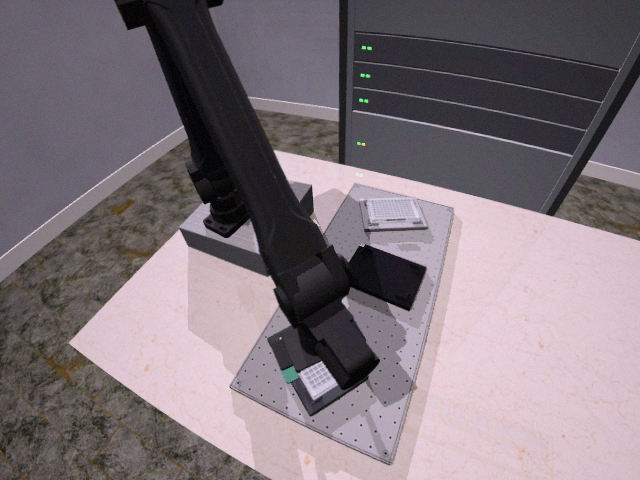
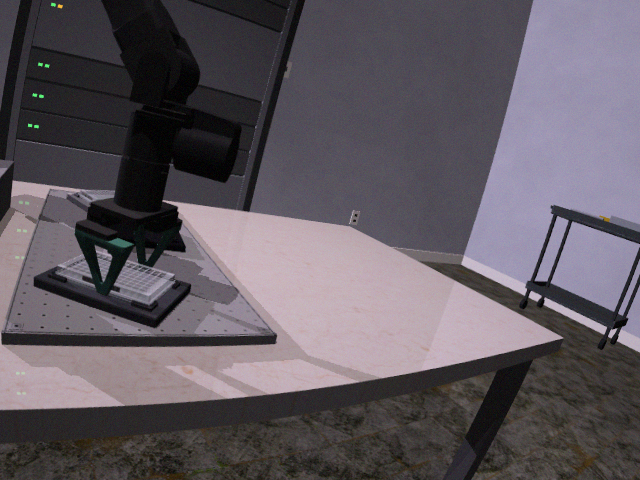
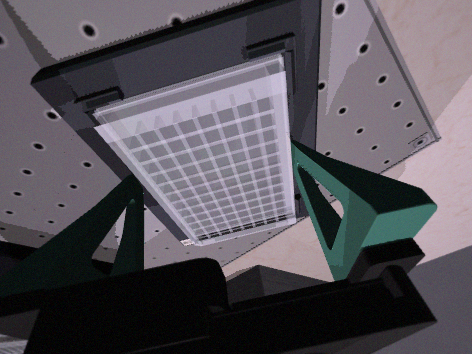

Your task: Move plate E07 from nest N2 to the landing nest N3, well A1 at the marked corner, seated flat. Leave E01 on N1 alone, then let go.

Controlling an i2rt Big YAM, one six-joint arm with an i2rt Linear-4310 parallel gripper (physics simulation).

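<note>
A clear gridded plate (image 1: 317, 379) (image 2: 139, 281) (image 3: 215, 150) lies flat in a dark nest (image 1: 316, 406) (image 2: 103, 305) (image 3: 190, 55) at the near end of the board. My gripper (image 2: 124, 279) (image 3: 213, 164) is open over this plate, with one green finger beside each long side and the tips low, near plate height. Whether a tip touches it is unclear. A black nest (image 1: 387, 276) (image 2: 178, 245) in the middle holds no plate. A second plate (image 1: 393, 210) sits in a light grey nest (image 1: 395, 225) at the far end. Plate and nest labels cannot be read.
The perforated board (image 1: 351, 431) (image 2: 232, 322) (image 3: 350, 120) carries all three nests. The arm's grey base block (image 1: 222, 248) stands left of it. A dark rack cabinet (image 1: 454, 139) stands behind the table. A cart (image 2: 578, 304) stands off to the right.
</note>
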